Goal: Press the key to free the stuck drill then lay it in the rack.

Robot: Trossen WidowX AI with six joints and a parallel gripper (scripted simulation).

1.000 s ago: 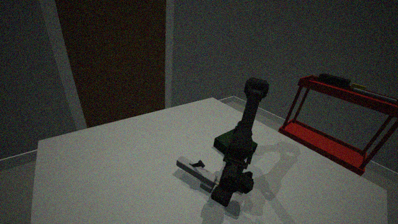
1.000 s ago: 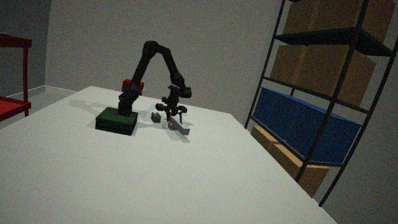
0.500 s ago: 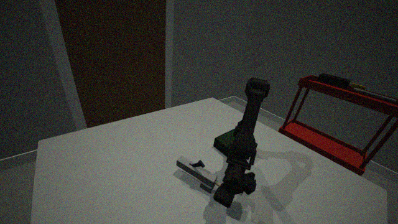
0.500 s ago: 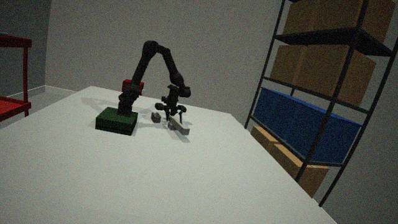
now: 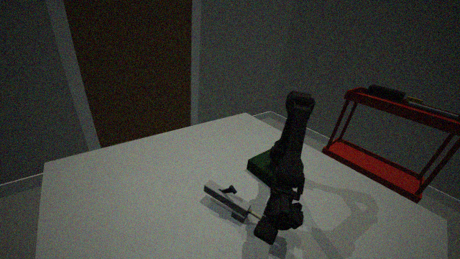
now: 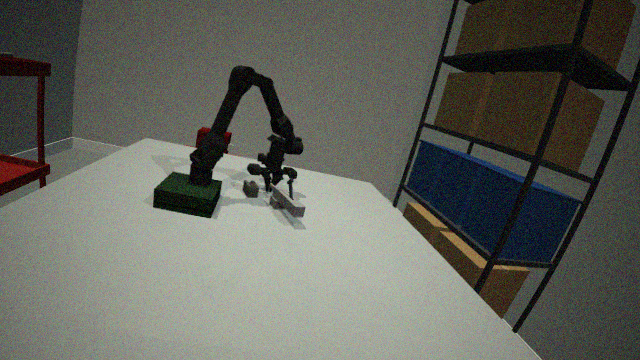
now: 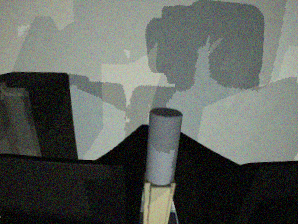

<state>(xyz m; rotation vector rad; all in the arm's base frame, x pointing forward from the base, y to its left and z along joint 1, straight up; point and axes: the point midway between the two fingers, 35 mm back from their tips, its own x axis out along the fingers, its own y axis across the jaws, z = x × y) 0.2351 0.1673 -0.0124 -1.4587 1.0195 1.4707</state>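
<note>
Right now my gripper tip is 10 mm short of the drill, 40 mm to the left of it and 40 mm below it. Round my gripper tip: small dark key: 60 mm ahead, 160 mm to the right, 80 mm above; long grey block: 60 mm ahead, 160 mm to the right, 40 mm above.
</note>
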